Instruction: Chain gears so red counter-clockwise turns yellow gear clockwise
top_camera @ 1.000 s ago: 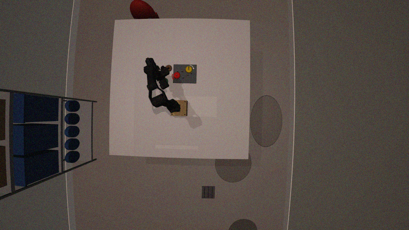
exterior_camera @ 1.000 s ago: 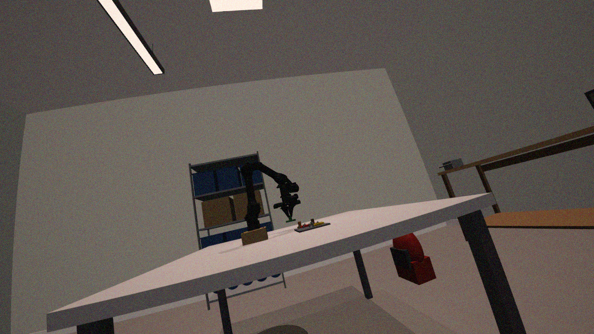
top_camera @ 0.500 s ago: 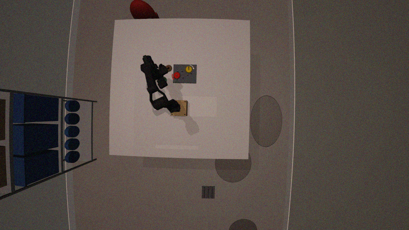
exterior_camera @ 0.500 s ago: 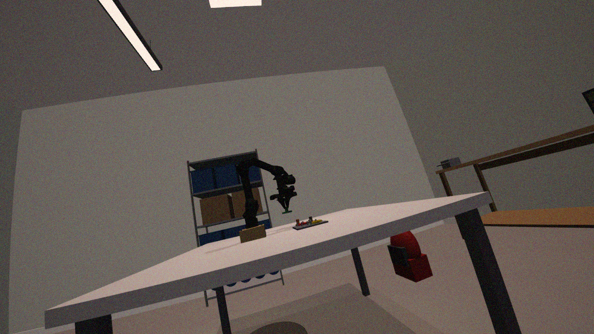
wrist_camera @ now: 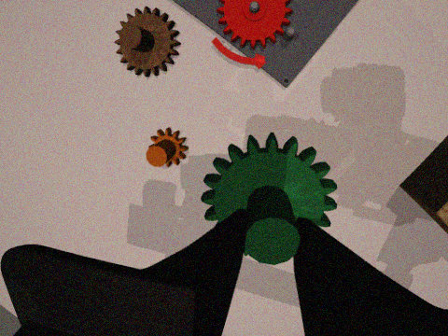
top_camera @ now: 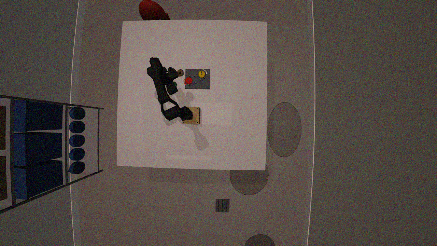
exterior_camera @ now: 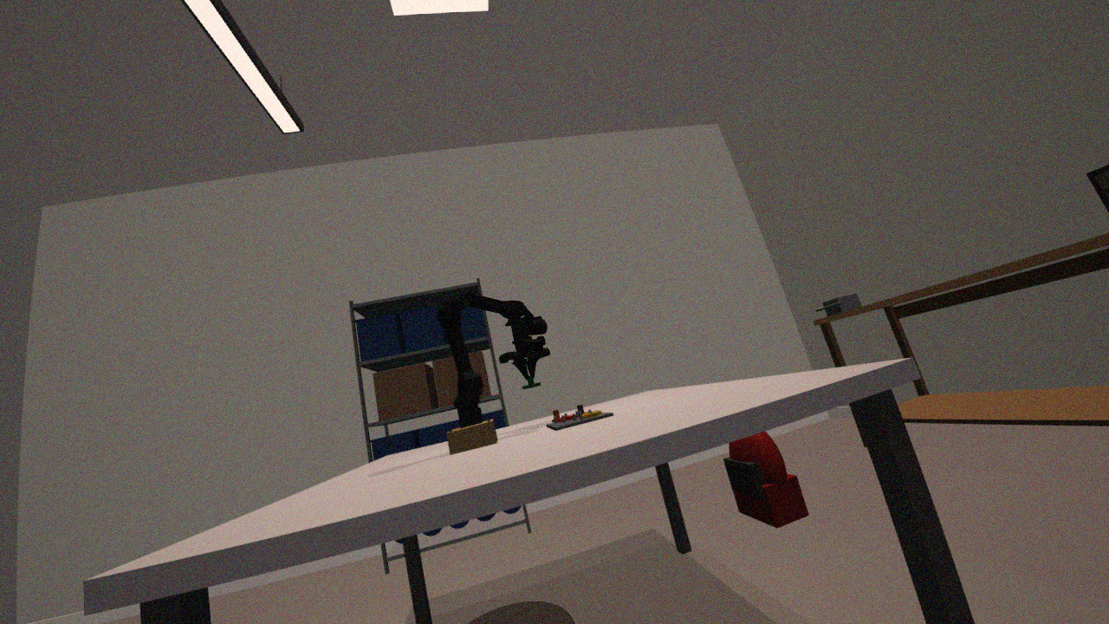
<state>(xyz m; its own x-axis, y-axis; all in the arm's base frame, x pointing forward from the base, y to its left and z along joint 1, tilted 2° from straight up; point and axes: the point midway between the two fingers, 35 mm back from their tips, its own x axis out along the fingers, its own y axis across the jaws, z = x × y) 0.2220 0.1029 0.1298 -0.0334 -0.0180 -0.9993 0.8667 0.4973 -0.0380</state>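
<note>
The small orange gear is 150 mm below my gripper tip, 70 mm ahead of it and 60 mm to the left of it. Also, from my gripper tip: red gear (150 mm below, 90 mm to the right, 80 mm ahead); then green gear (10 mm below); then red arrow (160 mm below, 70 mm ahead, 50 mm to the right).
</note>
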